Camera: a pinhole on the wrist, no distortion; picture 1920 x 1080 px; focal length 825.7 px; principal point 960.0 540.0 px. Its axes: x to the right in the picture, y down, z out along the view. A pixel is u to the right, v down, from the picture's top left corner.
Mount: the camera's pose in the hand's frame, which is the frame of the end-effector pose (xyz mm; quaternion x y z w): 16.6 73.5 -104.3 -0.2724 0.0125 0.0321 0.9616
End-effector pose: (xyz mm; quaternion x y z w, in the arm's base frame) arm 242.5 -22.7 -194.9 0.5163 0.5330 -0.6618 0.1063
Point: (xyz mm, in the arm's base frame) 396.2 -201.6 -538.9
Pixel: 1269.7 920.4
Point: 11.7 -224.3 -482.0
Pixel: 1429.5 52.5
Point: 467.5 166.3 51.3
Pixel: behind the camera
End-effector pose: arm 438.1 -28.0 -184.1 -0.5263 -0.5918 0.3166 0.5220
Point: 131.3 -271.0 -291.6
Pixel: outside the picture
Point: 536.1 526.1 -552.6
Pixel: 1847.4 1019.3
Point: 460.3 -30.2 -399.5
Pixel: 621.5 740.6
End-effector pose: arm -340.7 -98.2 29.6 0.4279 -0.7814 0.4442 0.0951
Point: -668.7 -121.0 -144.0
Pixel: 1312.5 992.8
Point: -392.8 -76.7 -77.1
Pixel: 614.1 311.0
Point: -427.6 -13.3 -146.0
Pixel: 442.7 767.0
